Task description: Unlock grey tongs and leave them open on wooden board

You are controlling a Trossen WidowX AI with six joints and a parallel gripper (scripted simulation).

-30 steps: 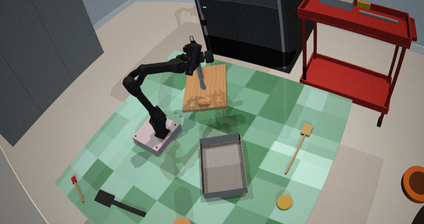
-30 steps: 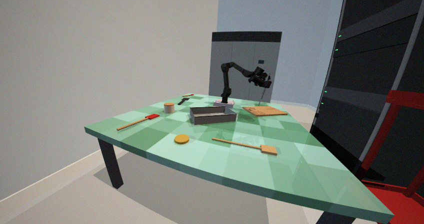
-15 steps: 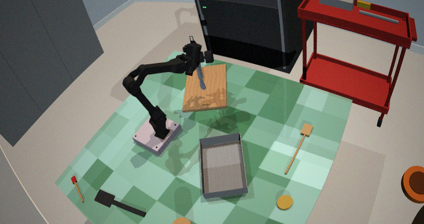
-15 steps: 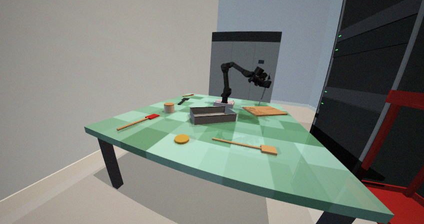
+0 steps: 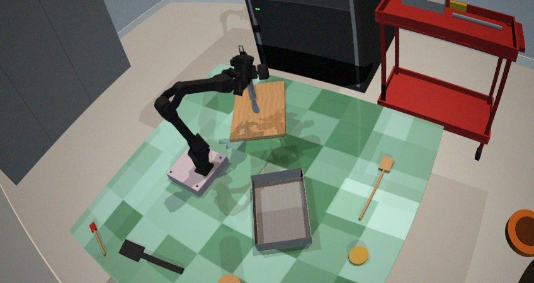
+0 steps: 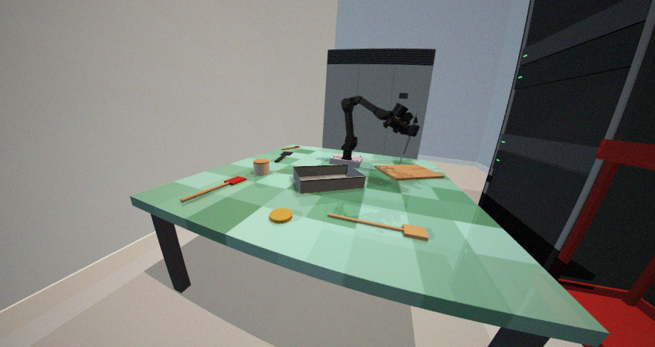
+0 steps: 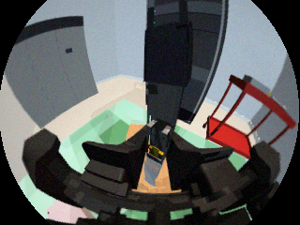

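Right now the wooden board is 230 mm below my gripper tip. The rest, counted from my gripper tip: black spatula (870 mm to the right, 240 mm below, 20 mm behind); roasting tin (440 mm to the right, 360 mm ahead, 210 mm below); yellow lock piece (30 mm to the right, 20 mm ahead).
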